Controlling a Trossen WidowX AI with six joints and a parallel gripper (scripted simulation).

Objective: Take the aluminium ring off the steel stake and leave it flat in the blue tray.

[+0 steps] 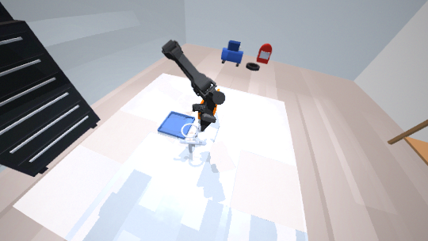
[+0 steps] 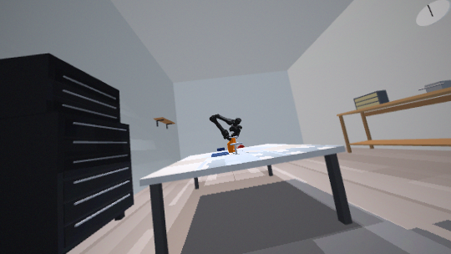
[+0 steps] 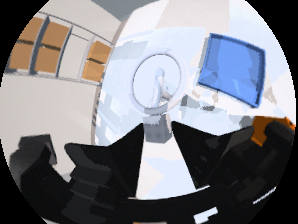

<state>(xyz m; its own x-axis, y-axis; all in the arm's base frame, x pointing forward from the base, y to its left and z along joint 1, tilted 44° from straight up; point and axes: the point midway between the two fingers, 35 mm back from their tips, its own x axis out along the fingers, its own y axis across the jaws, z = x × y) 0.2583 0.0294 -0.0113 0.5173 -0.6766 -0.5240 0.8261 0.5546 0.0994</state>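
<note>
Right now my gripper tip is 2 cm short of the aluminium ring, 4 cm to the left of it and 1 cm below it. Round my gripper tip: blue tray (13 cm behind, 20 cm to the right, 16 cm below).
</note>
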